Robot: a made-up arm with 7 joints. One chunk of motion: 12 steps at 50 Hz.
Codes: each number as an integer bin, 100 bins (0 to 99) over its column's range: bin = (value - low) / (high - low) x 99, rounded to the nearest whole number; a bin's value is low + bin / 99 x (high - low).
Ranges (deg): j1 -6..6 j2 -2..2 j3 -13..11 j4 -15..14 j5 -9..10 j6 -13..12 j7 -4..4
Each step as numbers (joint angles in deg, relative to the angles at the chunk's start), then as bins.
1 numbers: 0.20 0.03 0.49 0.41 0.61 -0.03 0.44
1 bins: 51 50 56 53 50 51 55
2 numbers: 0.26 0.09 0.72 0.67 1.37 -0.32 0.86
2 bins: 52 52 57 53 54 50 60
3 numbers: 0.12 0.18 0.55 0.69 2.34 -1.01 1.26
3 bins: 50 54 56 54 59 47 65
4 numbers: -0.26 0.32 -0.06 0.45 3.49 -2.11 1.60
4 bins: 47 57 53 53 65 43 69
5 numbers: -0.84 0.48 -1.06 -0.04 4.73 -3.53 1.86
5 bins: 43 61 49 51 72 38 73
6 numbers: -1.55 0.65 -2.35 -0.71 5.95 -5.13 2.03
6 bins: 37 66 44 49 78 31 75
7 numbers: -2.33 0.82 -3.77 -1.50 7.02 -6.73 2.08
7 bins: 30 70 38 46 83 25 75
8 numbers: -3.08 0.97 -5.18 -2.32 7.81 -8.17 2.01
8 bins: 24 74 32 43 88 19 74
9 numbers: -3.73 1.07 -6.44 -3.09 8.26 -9.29 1.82
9 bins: 19 76 27 41 90 15 72
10 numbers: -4.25 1.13 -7.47 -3.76 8.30 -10.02 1.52
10 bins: 14 77 23 38 90 12 68
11 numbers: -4.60 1.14 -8.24 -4.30 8.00 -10.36 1.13
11 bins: 12 78 20 37 89 10 63
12 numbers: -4.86 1.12 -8.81 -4.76 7.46 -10.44 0.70
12 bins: 9 77 17 35 86 10 58
